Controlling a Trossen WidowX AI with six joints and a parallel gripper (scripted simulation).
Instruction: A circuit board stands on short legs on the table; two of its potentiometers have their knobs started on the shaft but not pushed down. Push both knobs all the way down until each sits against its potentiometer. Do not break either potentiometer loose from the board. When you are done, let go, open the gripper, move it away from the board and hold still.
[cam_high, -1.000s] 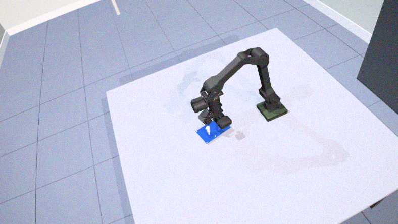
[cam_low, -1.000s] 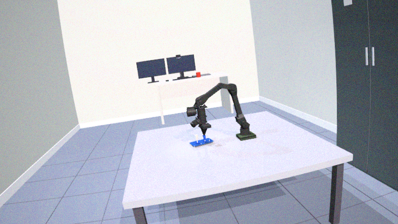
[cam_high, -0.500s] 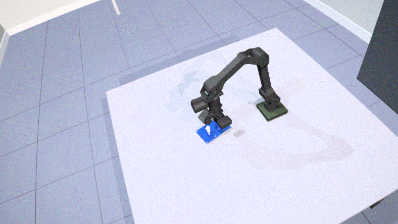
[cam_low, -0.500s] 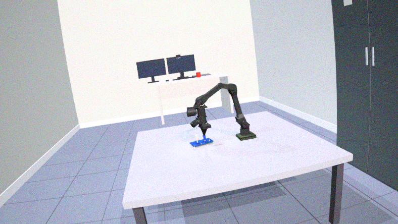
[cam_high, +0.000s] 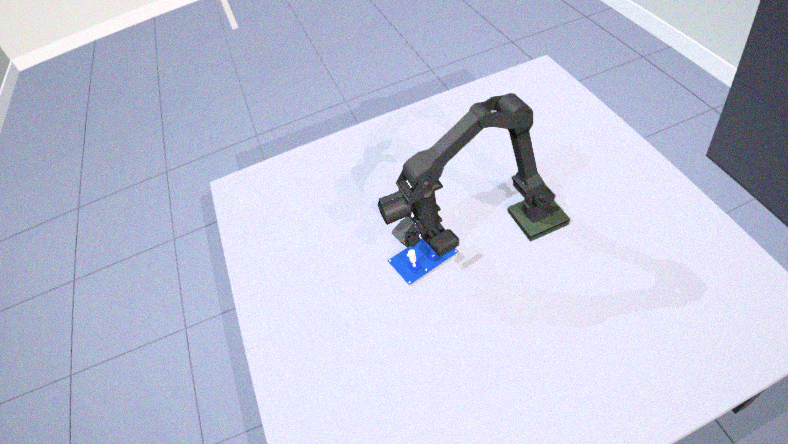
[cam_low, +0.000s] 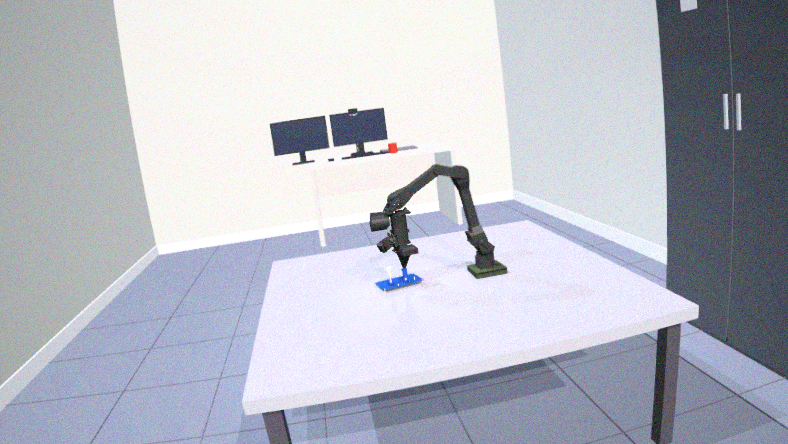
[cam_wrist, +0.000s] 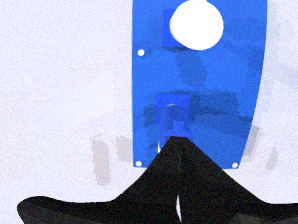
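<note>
Right now my gripper tip is 6 cm short of the white knob and 1 cm to the right of it.
</note>
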